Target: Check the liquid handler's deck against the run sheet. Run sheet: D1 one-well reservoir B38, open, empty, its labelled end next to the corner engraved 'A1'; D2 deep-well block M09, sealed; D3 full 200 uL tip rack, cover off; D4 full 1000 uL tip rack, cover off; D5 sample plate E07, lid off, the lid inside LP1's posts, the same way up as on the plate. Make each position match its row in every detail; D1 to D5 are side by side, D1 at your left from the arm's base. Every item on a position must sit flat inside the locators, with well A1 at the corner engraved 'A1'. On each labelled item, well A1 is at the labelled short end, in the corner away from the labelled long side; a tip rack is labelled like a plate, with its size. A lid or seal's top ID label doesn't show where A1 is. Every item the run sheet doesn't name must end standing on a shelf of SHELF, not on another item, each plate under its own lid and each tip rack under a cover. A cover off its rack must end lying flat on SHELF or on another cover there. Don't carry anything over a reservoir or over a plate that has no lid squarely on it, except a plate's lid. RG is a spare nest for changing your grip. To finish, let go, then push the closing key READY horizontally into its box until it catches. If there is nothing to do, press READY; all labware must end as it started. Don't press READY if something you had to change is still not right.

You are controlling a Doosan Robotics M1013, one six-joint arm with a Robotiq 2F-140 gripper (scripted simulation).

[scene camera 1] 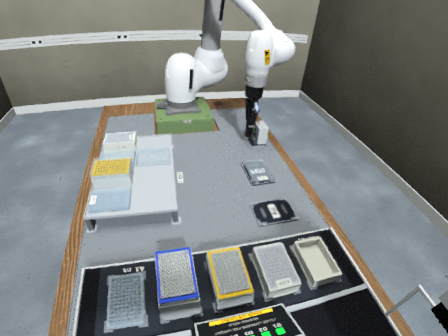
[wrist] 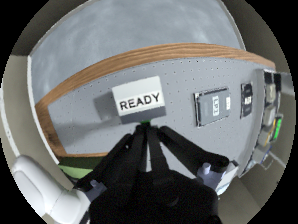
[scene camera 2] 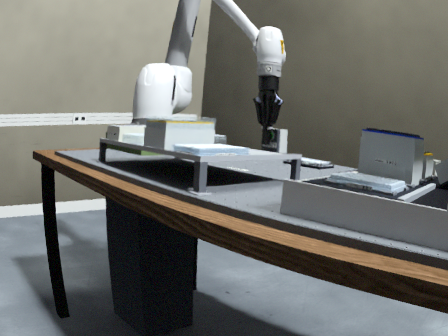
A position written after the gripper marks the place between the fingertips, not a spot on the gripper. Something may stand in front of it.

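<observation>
Gripper (scene camera 2: pixel 265 144), also in the wrist view (wrist: pixel 146 120). Blue-rimmed tip rack (scene camera 2: pixel 395 155), also in scene camera 1 (scene camera 1: pixel 178 296). Clear sample plate (scene camera 2: pixel 366 182). Cream reservoir (scene camera 1: pixel 322 264). Yellow-rimmed tip rack (scene camera 1: pixel 231 287). Clear cover (scene camera 1: pixel 118 166), shelf (scene camera 1: pixel 153 188). Ready box (wrist: pixel 141 100).
</observation>
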